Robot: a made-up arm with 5 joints. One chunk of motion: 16 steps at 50 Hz.
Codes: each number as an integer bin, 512 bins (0 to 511) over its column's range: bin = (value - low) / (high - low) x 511, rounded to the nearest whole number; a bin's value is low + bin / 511 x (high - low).
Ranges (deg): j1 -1.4..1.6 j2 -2.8..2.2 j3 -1..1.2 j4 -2.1..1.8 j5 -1.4..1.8
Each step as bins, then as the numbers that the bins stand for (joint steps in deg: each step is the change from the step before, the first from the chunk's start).
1 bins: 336 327 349 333 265
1 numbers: 0.573 0.400 0.503 0.441 0.259
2 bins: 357 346 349 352 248
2 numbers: 0.696 0.586 0.503 0.586 0.153
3 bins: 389 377 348 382 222
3 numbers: 0.884 0.889 0.498 0.815 -0.010
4 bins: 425 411 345 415 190
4 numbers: 1.095 1.222 0.485 1.067 -0.210
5 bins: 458 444 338 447 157
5 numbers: 1.289 1.544 0.455 1.312 -0.417
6 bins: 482 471 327 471 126
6 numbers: 1.430 1.809 0.408 1.495 -0.611
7 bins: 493 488 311 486 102
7 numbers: 1.494 1.975 0.339 1.609 -0.761
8 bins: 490 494 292 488 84
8 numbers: 1.477 2.034 0.257 1.624 -0.874
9 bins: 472 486 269 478 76
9 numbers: 1.371 1.955 0.158 1.548 -0.924
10 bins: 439 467 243 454 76
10 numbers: 1.177 1.769 0.046 1.365 -0.924
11 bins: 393 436 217 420 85
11 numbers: 0.907 1.466 -0.066 1.105 -0.868
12 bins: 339 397 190 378 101
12 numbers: 0.590 1.085 -0.182 0.785 -0.768
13 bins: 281 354 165 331 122
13 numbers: 0.250 0.664 -0.290 0.426 -0.636
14 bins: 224 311 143 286 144
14 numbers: -0.085 0.243 -0.384 0.083 -0.498
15 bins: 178 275 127 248 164
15 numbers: -0.355 -0.109 -0.453 -0.207 -0.373
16 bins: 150 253 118 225 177
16 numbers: -0.519 -0.324 -0.492 -0.383 -0.292
